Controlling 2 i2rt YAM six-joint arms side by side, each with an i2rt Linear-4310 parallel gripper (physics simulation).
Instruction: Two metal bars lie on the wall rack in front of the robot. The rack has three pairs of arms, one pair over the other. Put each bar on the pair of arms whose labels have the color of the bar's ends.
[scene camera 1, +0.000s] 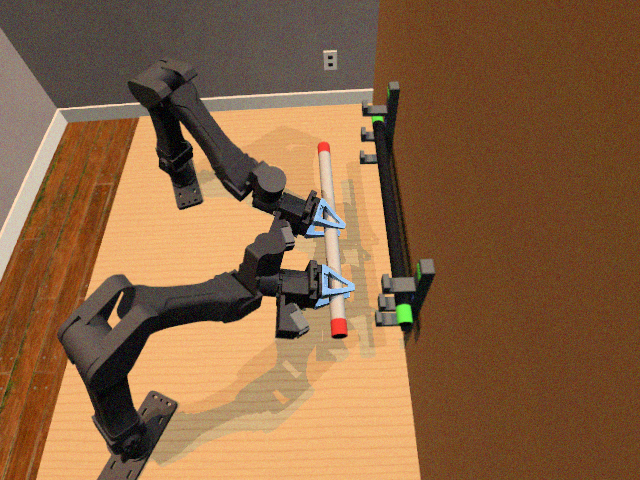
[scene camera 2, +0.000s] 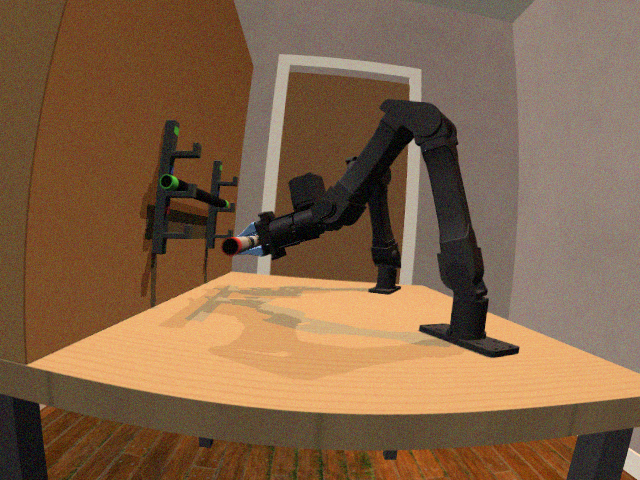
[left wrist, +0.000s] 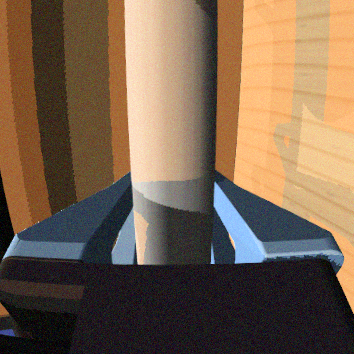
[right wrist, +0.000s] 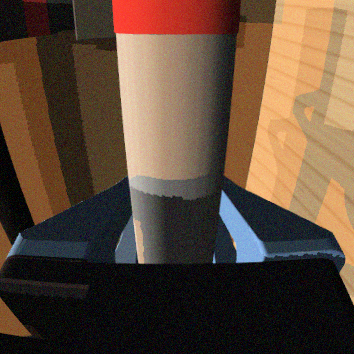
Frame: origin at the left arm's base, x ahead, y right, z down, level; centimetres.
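Seen in the pictures: left gripper, fingertip midpoint: (scene camera 1: 342, 230) (left wrist: 173, 177); right gripper, fingertip midpoint: (scene camera 1: 352, 290) (right wrist: 175, 177); left arm's base at its link origin: (scene camera 1: 184, 181) (scene camera 2: 465, 341); right arm's base at its link origin: (scene camera 1: 139, 442) (scene camera 2: 385, 290).
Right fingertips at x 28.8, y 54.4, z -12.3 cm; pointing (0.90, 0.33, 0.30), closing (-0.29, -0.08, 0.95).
Pixels of each thing's top centre, then the offset from my right fingertips to it. "pt": a spot on its surface instead. Level surfaces: height alone.
- pale bar with red ends, top centre: (left wrist: 127, 217) (scene camera 1: 330, 222) (scene camera 2: 248, 235) dx +1.3, dy -15.5, dz -2.7 cm
- black bar with green ends, top centre: (scene camera 1: 389, 198) (scene camera 2: 203, 190) dx +12.0, dy -10.4, dz -12.2 cm
- top label at a spot on its surface: (scene camera 2: 176, 131) pt dx +19.7, dy -29.1, dz -21.1 cm
- bottom label at a spot on its surface: (scene camera 2: 168, 210) pt dx +19.5, dy -28.6, dz -6.1 cm
- wooden table at its surface level: dz +12.3 cm
The pale bar with red ends (scene camera 1: 332, 249) (scene camera 2: 248, 242) (left wrist: 172, 100) (right wrist: 175, 110) hangs level above the table, in front of the rack (scene camera 1: 425, 267) (scene camera 2: 160, 222) and apart from it. My left gripper (scene camera 1: 339, 230) (left wrist: 173, 177) is shut on its middle; in scene camera 2 it is hidden behind the right one. My right gripper (scene camera 1: 347, 290) (scene camera 2: 252, 241) (right wrist: 175, 177) is shut on it near the lower red end in scene camera 1. The black bar with green ends (scene camera 1: 391, 206) (scene camera 2: 202, 194) lies on the middle pair of arms. The top label (scene camera 2: 176, 131) is green; the bottom label (scene camera 2: 168, 210) is red.
The top arms (scene camera 2: 184, 153) and the bottom arms (scene camera 2: 178, 235) of the rack bear no bar. The rack is fixed to the brown wall (scene camera 1: 527, 232) (scene camera 2: 103, 206). The wooden table (scene camera 1: 330, 428) (scene camera 2: 155, 377) lies below both arms, with their shadows on it.
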